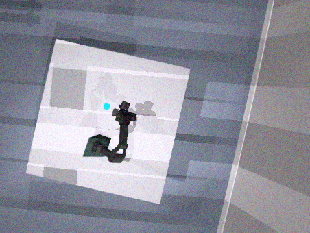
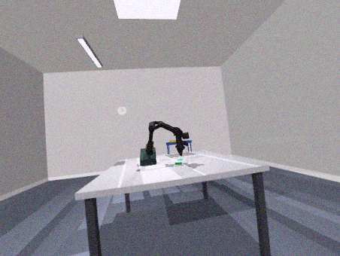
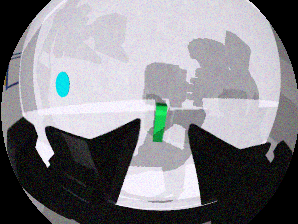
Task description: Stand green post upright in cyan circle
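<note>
The green post lies 30 mm behind my gripper tip and 70 mm below it. Also, from my gripper tip: cyan circle: 20 mm ahead, 220 mm to the left, 80 mm below.
</note>
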